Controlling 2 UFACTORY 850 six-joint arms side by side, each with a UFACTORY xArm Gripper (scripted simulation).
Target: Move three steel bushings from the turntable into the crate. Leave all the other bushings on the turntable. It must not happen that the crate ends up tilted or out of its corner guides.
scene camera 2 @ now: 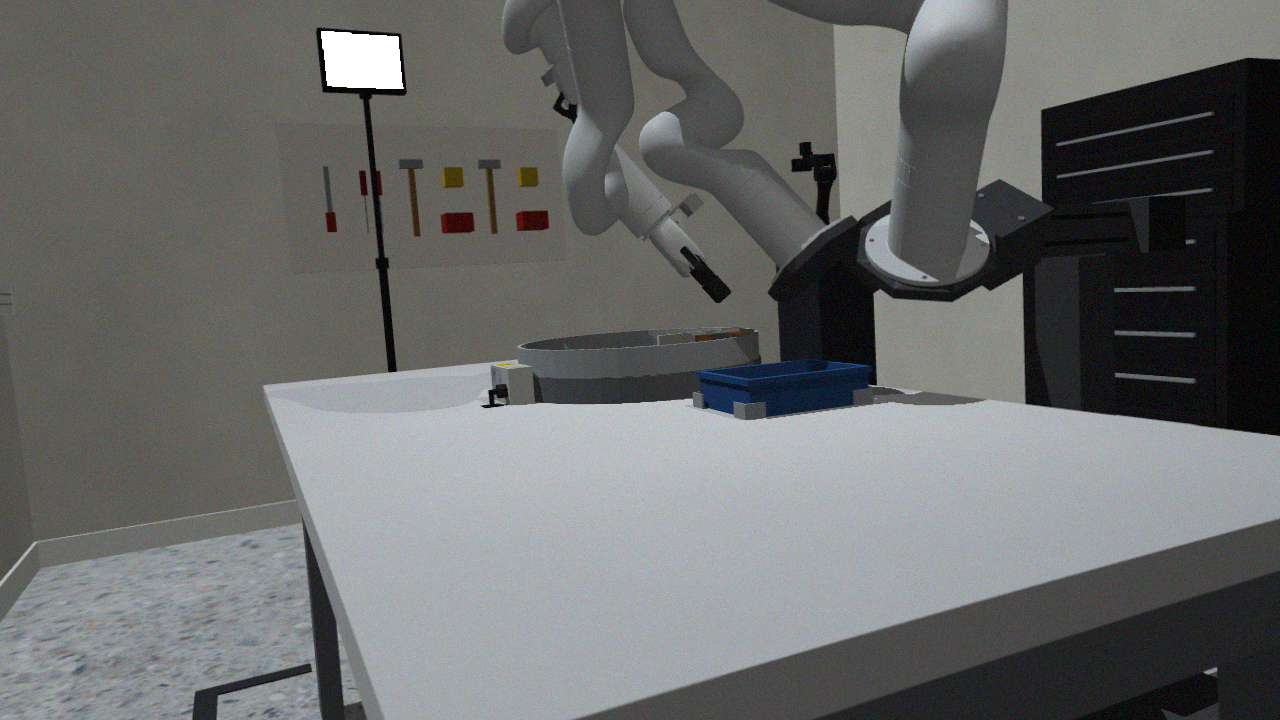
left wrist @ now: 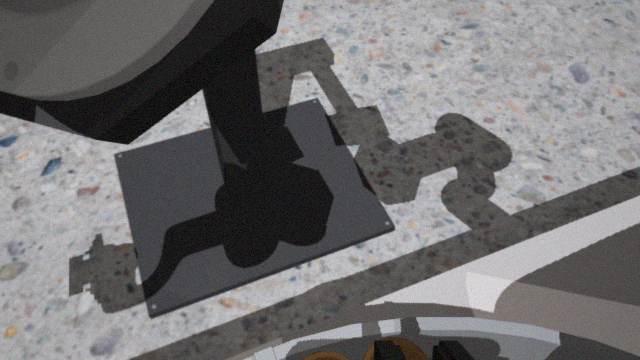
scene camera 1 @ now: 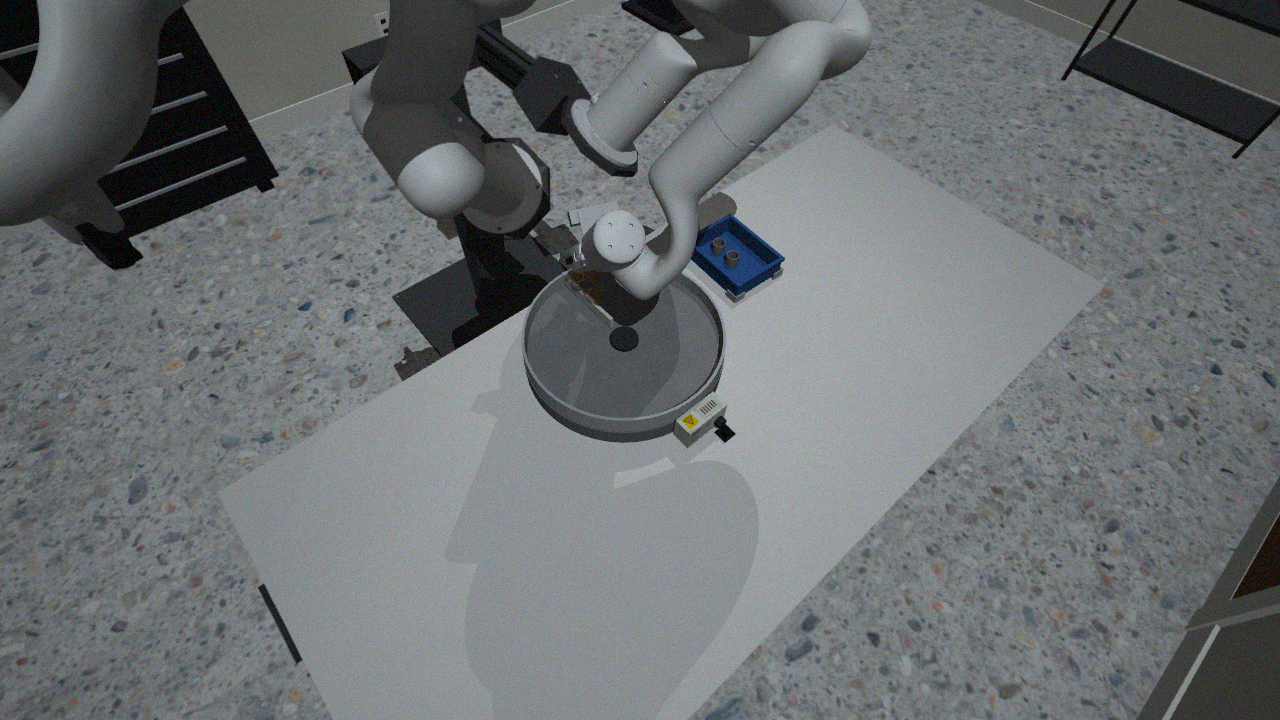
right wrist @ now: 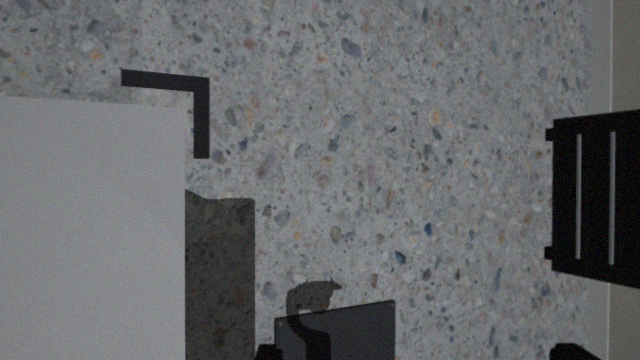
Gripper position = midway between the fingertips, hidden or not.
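Observation:
Left gripper (scene camera 2: 724, 297), visible. Right gripper (scene camera 1: 105, 229), visible. Blue crate (scene camera 2: 797, 392) (scene camera 1: 758, 261), visible; out of frame in the left wrist view; out of frame in the right wrist view.

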